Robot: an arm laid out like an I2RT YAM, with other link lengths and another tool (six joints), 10 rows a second.
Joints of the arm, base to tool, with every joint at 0 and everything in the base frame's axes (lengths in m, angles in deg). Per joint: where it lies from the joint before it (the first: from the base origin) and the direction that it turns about. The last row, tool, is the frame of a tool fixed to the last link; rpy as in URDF.
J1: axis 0 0 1 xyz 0 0 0.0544
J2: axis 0 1 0 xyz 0.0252 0.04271 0.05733
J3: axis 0 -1 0 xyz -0.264 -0.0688 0
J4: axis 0 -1 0 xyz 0.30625 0.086 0.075
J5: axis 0 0 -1 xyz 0.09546 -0.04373 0.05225
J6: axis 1 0 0 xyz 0.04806 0 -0.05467
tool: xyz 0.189 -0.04 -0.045 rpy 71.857 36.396 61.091
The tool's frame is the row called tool.
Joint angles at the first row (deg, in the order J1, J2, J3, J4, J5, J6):
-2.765 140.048 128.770 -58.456 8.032 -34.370
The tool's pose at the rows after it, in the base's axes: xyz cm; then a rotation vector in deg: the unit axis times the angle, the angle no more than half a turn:
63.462 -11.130 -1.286 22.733 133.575 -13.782
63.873 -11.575 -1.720 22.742 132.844 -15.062
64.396 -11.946 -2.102 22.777 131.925 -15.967
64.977 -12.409 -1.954 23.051 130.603 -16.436
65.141 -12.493 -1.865 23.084 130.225 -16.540
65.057 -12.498 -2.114 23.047 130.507 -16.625
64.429 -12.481 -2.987 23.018 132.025 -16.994
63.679 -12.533 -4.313 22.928 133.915 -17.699
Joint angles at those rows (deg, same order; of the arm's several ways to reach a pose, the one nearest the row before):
-2.766 140.313 128.773 -57.999 9.496 -34.370
-2.765 141.075 128.768 -56.729 10.590 -34.326
-2.787 141.774 128.747 -55.265 11.420 -34.305
-3.005 141.928 128.726 -53.888 11.901 -34.304
-3.027 141.927 128.725 -53.538 12.033 -34.304
-3.027 142.146 128.725 -53.603 12.054 -34.326
-3.027 142.803 128.729 -54.501 12.098 -34.305
-3.027 143.940 128.729 -55.332 12.339 -34.304

